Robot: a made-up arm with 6 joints.
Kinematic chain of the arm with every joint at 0, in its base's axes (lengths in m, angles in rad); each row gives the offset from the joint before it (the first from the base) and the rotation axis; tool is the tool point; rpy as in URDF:
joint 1: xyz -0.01 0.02 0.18 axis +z
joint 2: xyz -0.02 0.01 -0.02 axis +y
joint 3: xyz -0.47 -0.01 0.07 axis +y
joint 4: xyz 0.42 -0.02 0.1 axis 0.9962 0 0.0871
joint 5: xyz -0.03 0 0.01 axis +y
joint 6: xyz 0.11 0.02 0 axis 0.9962 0 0.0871
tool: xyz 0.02 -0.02 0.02 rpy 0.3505 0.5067 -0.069
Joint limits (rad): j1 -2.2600..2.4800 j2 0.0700..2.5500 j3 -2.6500..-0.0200 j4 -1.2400..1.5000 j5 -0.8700..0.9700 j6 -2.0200..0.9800
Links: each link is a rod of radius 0.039 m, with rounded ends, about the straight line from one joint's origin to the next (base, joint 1, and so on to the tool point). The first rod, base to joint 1, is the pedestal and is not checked.
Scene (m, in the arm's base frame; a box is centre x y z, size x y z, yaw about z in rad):
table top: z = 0
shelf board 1: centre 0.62 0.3 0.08 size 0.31 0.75 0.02 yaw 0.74
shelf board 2: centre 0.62 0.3 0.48 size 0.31 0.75 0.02 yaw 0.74
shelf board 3: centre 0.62 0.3 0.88 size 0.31 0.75 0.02 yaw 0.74
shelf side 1: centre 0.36 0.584 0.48 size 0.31 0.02 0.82 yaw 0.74
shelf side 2: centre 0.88 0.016 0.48 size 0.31 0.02 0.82 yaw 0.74
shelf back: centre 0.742 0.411 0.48 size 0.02 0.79 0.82 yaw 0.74
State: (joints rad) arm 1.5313 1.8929 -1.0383 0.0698 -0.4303 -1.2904
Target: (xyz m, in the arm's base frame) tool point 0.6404 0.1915 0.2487
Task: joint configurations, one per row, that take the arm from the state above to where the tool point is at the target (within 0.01 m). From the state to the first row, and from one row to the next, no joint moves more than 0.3 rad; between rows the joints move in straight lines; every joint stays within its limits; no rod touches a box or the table.
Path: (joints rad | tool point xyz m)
1: 1.3783 1.8062 -0.7837 0.2502 -0.1386 -1.2697 | 0.0984 0.5718 0.2456
2: 1.2254 1.7196 -0.5292 0.4306 0.1531 -1.2489 | 0.1315 0.4279 0.1785
3: 1.0724 1.6329 -0.2746 0.6111 0.4448 -1.2282 | 0.1077 0.2826 0.1414
4: 0.9194 1.5463 -0.0200 0.7915 0.7365 -1.2074 | 0.0402 0.1626 0.1353
5: 0.8127 1.6597 -0.2907 0.5829 0.5434 -1.2901 | 0.1621 0.2456 0.1382
6: 0.7060 1.7731 -0.5615 0.3744 0.3502 -1.3728 | 0.2987 0.3078 0.1565
7: 0.5993 1.8866 -0.8322 0.1658 0.1571 -1.4555 | 0.4387 0.3442 0.1905
8: 0.4926 2.0000 -1.1029 -0.0427 -0.0361 -1.5382 | 0.5705 0.3528 0.2371
9: 0.3827 2.0015 -1.0532 0.0976 -0.2504 -1.3900 | 0.6122 0.2796 0.2428
10: 0.2729 2.0030 -1.0034 0.2379 -0.4647 -1.2419 | 0.6404 0.1915 0.2487

